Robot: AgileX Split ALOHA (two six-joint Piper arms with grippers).
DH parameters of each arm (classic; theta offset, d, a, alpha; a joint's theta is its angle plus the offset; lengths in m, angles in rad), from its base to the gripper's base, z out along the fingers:
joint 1: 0 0.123 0 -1.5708
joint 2: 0.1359 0 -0.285 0
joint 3: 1.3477 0 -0.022 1.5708
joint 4: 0 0.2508 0 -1.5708
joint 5: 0 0 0.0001 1.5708
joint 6: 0 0.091 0 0
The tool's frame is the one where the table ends.
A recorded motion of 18 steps. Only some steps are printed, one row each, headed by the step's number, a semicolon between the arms.
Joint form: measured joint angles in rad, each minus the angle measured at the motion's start. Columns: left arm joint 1, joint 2, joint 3, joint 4, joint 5, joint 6; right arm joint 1, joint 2, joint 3, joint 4, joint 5, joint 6.
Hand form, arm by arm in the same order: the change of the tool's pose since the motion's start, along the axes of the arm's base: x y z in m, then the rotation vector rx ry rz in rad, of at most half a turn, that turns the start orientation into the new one. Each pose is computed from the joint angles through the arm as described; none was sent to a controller.
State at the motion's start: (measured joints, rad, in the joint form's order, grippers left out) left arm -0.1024 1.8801 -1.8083 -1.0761 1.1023 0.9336; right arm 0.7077 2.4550 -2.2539 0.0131 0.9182 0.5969
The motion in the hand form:
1: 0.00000 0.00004 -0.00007 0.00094 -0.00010 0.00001; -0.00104 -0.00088 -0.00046 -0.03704 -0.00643 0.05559
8: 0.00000 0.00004 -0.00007 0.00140 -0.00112 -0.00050; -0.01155 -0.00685 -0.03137 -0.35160 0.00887 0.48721
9: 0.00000 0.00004 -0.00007 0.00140 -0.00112 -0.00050; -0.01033 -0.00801 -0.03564 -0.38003 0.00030 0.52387
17: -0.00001 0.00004 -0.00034 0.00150 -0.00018 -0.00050; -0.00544 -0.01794 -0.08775 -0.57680 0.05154 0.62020
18: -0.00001 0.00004 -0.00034 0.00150 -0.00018 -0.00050; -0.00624 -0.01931 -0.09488 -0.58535 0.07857 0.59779
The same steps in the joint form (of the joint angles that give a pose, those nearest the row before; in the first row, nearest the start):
1: 0.0000 0.0000 0.0000 0.0009 0.0000 0.0000; 0.0000 0.0012 -0.0042 0.0000 0.0228 -0.0640
8: 0.0000 0.0000 0.0000 0.0009 0.0000 0.0013; 0.0120 0.0481 -0.0051 -0.0507 0.1935 -0.5141
9: 0.0000 0.0000 0.0000 0.0009 0.0000 0.0013; 0.0110 0.0563 -0.0051 -0.0647 0.1947 -0.5530
17: 0.0000 0.0000 0.0010 0.0009 0.0000 0.0012; 0.0110 0.1564 -0.0061 -0.1937 0.2341 -0.6243
18: 0.0000 0.0000 0.0010 0.0009 0.0000 0.0012; 0.0110 0.1699 -0.0062 -0.1987 0.2471 -0.5969

